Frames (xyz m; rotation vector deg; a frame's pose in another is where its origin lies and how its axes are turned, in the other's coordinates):
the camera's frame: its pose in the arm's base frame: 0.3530 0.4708 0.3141 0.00 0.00 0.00
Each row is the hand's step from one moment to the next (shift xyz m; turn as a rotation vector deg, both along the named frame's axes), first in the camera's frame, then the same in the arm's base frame.
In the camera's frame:
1: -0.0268 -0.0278 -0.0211 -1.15 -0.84 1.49
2: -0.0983 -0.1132 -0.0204 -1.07 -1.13 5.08
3: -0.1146 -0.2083 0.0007 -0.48 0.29 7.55
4: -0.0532 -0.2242 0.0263 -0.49 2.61 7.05
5: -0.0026 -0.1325 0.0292 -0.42 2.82 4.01
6: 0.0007 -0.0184 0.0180 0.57 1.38 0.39
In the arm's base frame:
1: -0.0268 -0.0278 -0.0211 -1.15 -0.84 1.49
2: -0.0983 -0.1132 -0.0204 -1.07 -1.13 5.08
3: -0.1146 -0.2083 0.0007 -0.48 0.29 7.55
4: -0.0532 -0.2242 0.0263 -0.49 2.61 7.05
5: -0.0026 -0.1325 0.0292 -0.42 2.82 4.01
6: 0.0007 -0.0184 0.0180 0.57 1.38 0.39

